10 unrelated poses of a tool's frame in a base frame.
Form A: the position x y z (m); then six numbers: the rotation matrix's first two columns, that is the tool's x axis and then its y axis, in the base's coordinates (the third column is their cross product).
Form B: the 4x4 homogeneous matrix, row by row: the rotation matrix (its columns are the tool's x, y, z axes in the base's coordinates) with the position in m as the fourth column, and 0 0 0 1 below. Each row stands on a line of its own. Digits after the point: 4 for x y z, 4 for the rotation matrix.
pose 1, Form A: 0.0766, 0.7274, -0.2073, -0.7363, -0.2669, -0.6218, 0.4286, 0.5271, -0.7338
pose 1, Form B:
-0.7363, 0.4286, 0.5236, 0.0766
-0.2669, 0.5271, -0.8068, 0.7274
-0.6218, -0.7338, -0.2737, -0.2073
0, 0, 0, 1

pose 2, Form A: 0.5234, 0.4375, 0.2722, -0.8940, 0.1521, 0.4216, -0.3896, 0.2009, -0.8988
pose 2, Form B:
-0.8940, -0.3896, -0.2214, 0.5234
0.1521, 0.2009, -0.9678, 0.4375
0.4216, -0.8988, -0.1203, 0.2722
0, 0, 0, 1

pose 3, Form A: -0.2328, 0.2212, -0.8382, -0.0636, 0.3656, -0.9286, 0.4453, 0.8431, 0.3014
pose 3, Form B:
-0.0636, 0.4453, 0.8931, -0.2328
0.3656, 0.8431, -0.3943, 0.2212
-0.9286, 0.3014, -0.2164, -0.8382
0, 0, 0, 1

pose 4, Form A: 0.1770, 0.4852, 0.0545, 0.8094, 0.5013, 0.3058, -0.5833, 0.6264, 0.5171
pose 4, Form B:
0.8094, -0.5833, 0.0677, 0.1770
0.5013, 0.6264, -0.5969, 0.4852
0.3058, 0.5171, 0.7994, 0.0545
0, 0, 0, 1

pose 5, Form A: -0.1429, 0.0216, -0.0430, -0.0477, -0.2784, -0.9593, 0.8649, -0.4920, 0.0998
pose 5, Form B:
-0.0477, 0.8649, -0.4998, -0.1429
-0.2784, -0.4920, -0.8249, 0.0216
-0.9593, 0.0998, 0.2643, -0.0430
0, 0, 0, 1

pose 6, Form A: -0.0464, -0.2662, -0.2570, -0.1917, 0.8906, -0.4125, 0.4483, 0.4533, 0.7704
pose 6, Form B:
-0.1917, 0.4483, 0.8731, -0.0464
0.8906, 0.4533, -0.0372, -0.2662
-0.4125, 0.7704, -0.4862, -0.2570
0, 0, 0, 1

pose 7, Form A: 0.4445, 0.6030, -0.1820, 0.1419, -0.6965, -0.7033, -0.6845, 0.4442, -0.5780
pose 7, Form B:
0.1419, -0.6845, 0.7150, 0.4445
-0.6965, 0.4442, 0.5634, 0.6030
-0.7033, -0.5780, -0.4137, -0.1820
0, 0, 0, 1

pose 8, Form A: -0.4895, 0.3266, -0.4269, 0.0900, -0.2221, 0.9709, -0.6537, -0.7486, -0.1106
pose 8, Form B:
0.0900, -0.6537, 0.7514, -0.4895
-0.2221, -0.7486, -0.6247, 0.3266
0.9709, -0.1106, -0.2126, -0.4269
0, 0, 0, 1

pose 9, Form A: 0.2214, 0.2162, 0.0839, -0.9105, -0.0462, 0.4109, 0.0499, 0.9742, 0.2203
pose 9, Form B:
-0.9105, 0.0499, -0.4105, 0.2214
-0.0462, 0.9742, 0.2211, 0.2162
0.4109, 0.2203, -0.8847, 0.0839
0, 0, 0, 1

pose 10, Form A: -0.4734, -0.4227, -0.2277, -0.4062, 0.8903, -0.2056, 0.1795, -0.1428, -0.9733
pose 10, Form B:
-0.4062, 0.1795, -0.8959, -0.4734
0.8903, -0.1428, -0.4323, -0.4227
-0.2056, -0.9733, -0.1018, -0.2277
0, 0, 0, 1

